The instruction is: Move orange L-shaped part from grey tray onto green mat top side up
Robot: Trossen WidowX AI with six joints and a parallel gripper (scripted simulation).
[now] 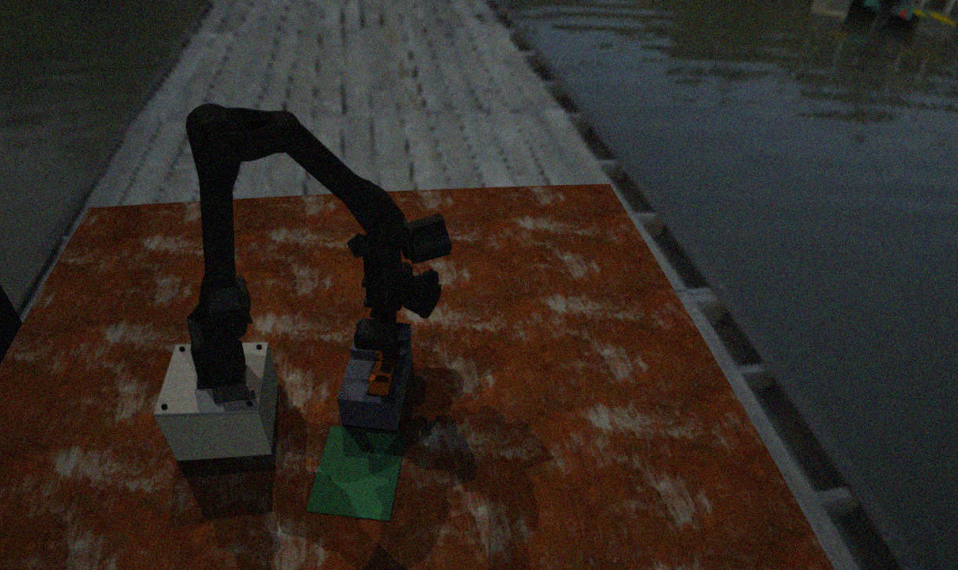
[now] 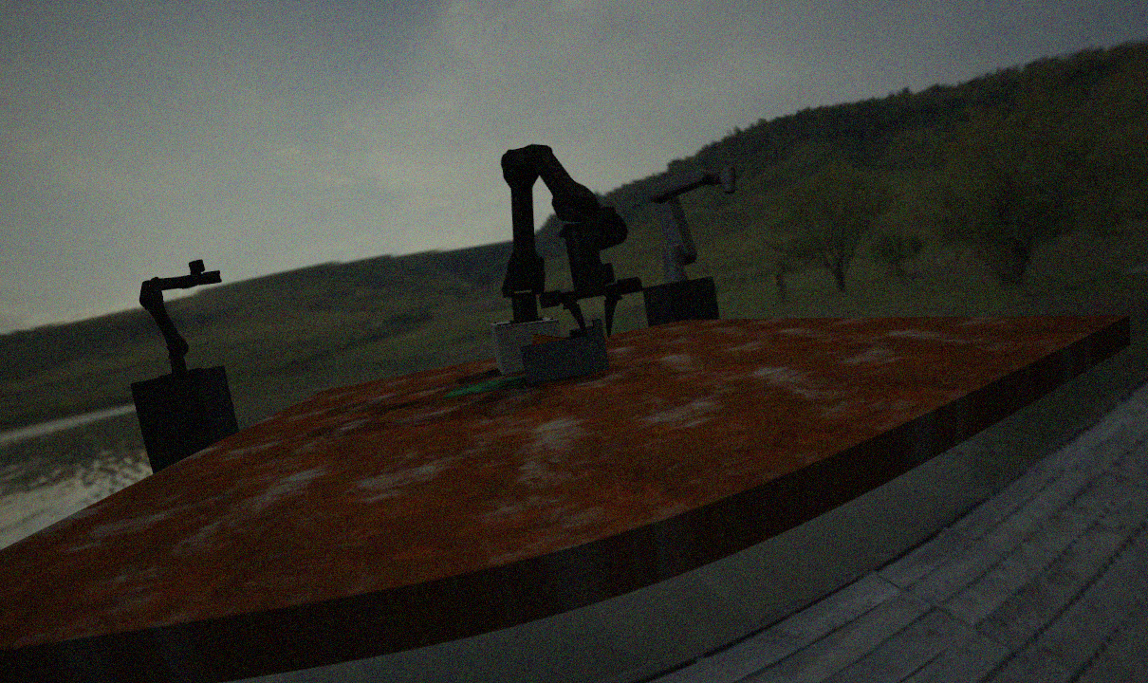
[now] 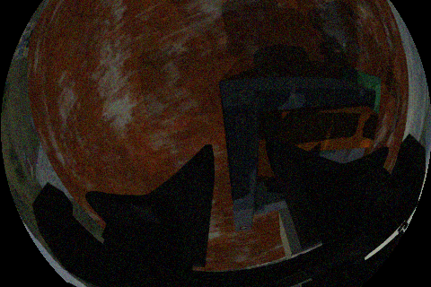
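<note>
Right now my gripper tip is 30 mm past the orange L-shaped part, 50 mm to the left of it and 10 mm above it. Round my gripper tip: green mat: 80 mm behind, 210 mm to the right, 70 mm below.
</note>
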